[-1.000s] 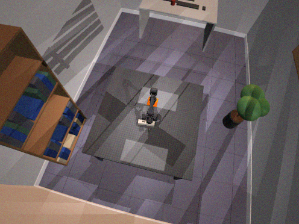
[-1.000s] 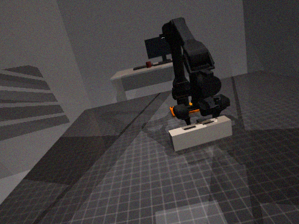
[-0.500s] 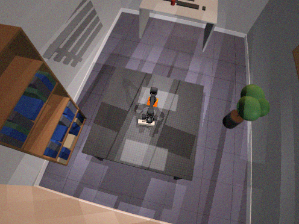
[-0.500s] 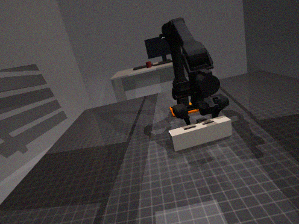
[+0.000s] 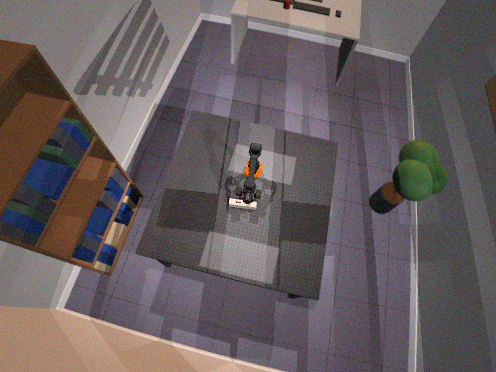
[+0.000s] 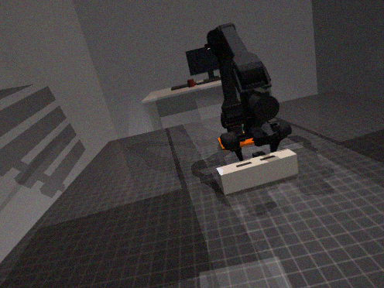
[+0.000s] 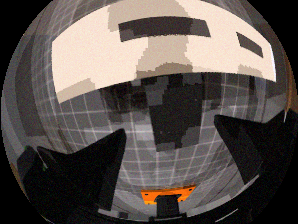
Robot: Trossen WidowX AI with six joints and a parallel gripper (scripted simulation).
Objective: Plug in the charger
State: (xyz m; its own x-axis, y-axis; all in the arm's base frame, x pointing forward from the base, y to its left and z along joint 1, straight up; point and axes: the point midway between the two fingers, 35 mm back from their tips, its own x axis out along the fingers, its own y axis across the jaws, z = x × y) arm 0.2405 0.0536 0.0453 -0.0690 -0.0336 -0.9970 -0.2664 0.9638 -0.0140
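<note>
My gripper tip is now 40 mm short of the charger, 10 mm to the right of it and 10 mm below it.
</note>
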